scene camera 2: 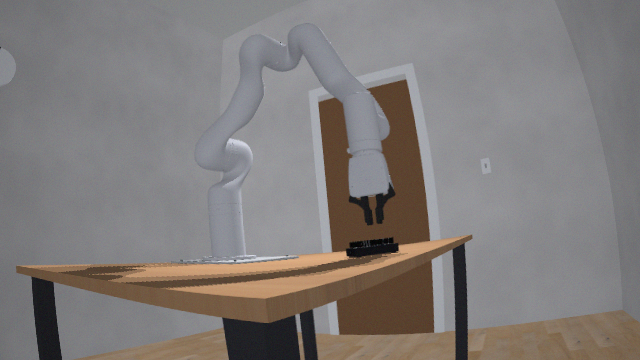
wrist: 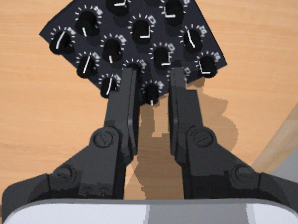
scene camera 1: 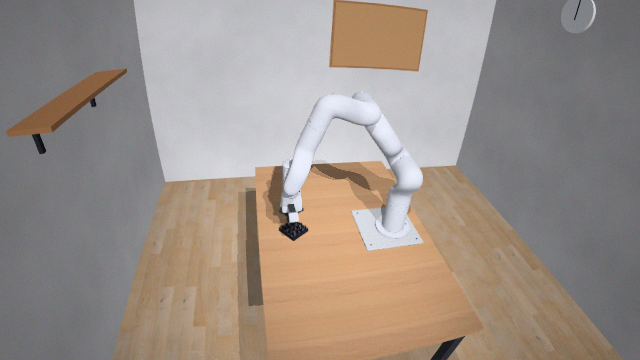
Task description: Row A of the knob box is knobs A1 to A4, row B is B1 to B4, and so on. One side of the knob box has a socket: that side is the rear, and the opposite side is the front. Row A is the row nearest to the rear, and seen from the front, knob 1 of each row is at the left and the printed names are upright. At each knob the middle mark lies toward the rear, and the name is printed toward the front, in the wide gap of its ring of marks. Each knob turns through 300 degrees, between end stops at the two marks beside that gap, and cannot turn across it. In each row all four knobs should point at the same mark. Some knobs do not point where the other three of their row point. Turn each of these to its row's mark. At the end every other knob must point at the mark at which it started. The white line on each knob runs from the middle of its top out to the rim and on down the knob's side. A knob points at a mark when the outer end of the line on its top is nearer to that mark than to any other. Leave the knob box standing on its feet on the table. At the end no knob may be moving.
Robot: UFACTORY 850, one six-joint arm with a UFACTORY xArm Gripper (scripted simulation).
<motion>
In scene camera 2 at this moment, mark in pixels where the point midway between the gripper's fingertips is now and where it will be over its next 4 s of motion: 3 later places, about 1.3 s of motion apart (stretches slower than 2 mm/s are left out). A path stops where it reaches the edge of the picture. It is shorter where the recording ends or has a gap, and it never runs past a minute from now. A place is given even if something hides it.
My gripper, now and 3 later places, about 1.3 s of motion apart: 375,224; 385,219; 387,233; 387,240
</motion>
